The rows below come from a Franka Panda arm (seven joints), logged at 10 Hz.
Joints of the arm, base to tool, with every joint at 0 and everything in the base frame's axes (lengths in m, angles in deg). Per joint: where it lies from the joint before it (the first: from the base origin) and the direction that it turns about. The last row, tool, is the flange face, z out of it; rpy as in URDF.
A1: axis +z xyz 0 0 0.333
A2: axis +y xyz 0 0 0
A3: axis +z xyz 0 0 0.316
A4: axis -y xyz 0.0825 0 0
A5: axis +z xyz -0.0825 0 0.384
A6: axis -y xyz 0 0 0
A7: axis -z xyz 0.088 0 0
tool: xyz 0 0 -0.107 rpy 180 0 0
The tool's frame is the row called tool.
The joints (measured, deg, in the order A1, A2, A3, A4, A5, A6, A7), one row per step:
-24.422, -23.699, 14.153, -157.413, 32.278, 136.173, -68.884
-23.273, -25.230, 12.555, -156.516, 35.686, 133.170, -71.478
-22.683, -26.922, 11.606, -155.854, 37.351, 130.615, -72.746
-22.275, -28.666, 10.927, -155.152, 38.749, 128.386, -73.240
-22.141, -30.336, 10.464, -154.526, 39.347, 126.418, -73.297
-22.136, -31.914, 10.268, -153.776, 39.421, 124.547, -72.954
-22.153, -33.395, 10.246, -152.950, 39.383, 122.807, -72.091
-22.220, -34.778, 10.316, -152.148, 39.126, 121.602, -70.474
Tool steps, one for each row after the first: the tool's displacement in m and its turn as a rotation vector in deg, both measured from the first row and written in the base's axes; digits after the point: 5 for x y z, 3 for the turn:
0.00062, 0.00285, 0.01356, 3.402, -1.678, 0.897
0.00001, 0.00557, 0.02684, 5.382, -2.914, 1.758
-0.00046, 0.00852, 0.04124, 7.029, -4.208, 2.154
-0.00168, 0.01056, 0.05475, 7.983, -5.193, 2.532
-0.00269, 0.01314, 0.06852, 8.441, -5.942, 2.978
-0.00355, 0.01649, 0.08231, 8.760, -6.506, 3.115
-0.00428, 0.01921, 0.09582, 8.748, -7.002, 2.491

